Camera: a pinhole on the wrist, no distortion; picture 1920 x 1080 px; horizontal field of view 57.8 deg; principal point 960.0 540.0 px. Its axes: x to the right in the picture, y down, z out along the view. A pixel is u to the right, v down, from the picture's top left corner.
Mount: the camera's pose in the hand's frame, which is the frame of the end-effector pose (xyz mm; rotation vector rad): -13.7 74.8 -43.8 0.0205 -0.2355 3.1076
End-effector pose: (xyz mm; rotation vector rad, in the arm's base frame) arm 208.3 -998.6 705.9 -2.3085 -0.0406 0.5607
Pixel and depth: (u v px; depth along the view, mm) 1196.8 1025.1 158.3
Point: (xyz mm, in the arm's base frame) 132.7 -940.0 647.4
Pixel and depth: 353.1 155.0 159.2
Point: 189.2 -972.1 557.7
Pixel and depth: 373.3 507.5 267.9
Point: 185.8 -863.2 512.3
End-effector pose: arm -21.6 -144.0 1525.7 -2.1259 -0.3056 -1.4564
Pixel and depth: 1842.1 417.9 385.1
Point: 193.6 27.7 1231.8
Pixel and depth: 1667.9 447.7 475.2
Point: 257.7 88.9 1215.1
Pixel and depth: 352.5 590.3 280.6
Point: 205.5 -45.5 1536.3
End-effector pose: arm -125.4 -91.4 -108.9 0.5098 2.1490 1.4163
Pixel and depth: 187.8 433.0 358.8
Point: -56.6 235.9 -205.8
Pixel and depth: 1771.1 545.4 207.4
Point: 60.0 -16.3 -97.3
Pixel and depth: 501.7 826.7 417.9
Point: 8.4 202.8 -300.0
